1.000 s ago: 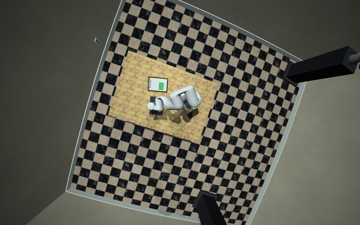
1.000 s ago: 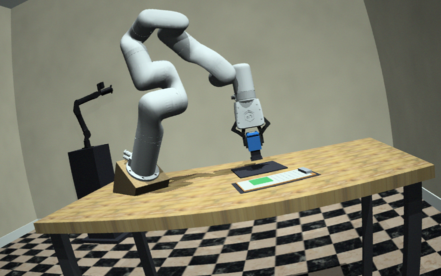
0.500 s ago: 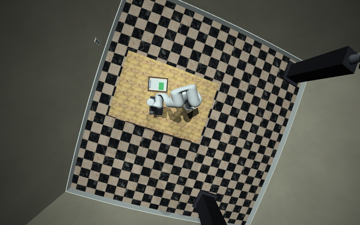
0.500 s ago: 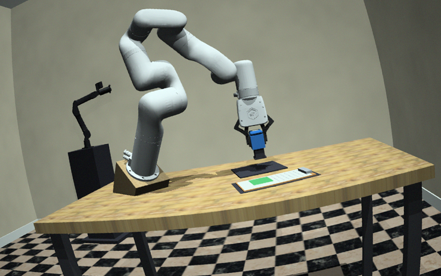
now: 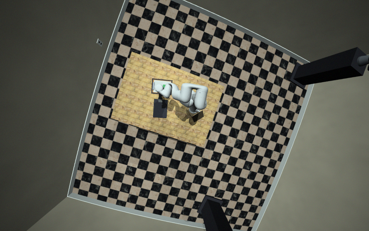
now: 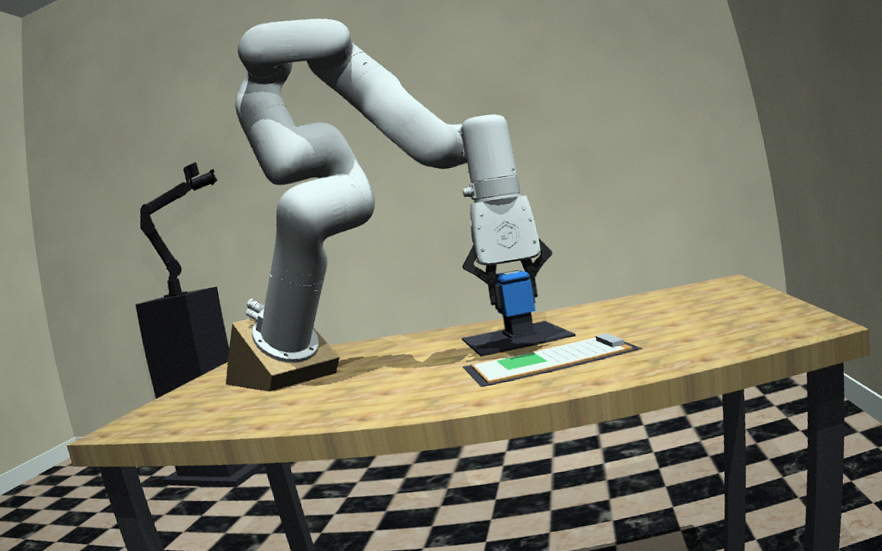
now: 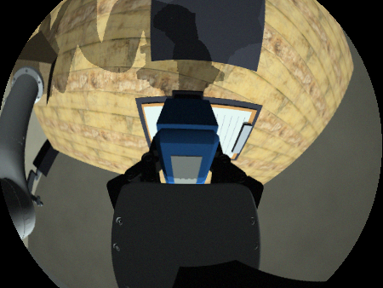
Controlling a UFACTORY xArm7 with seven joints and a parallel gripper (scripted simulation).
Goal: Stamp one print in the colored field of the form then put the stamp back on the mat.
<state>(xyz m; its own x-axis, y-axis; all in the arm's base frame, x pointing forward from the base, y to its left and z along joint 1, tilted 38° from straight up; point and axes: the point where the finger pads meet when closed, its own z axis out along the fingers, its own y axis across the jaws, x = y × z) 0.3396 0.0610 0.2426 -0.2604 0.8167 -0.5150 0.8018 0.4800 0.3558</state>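
My gripper is now 190 mm to the right of the dark mat, 100 mm above it and 40 mm past it. From my hand the other things lie so: blue stamp (20 mm below).
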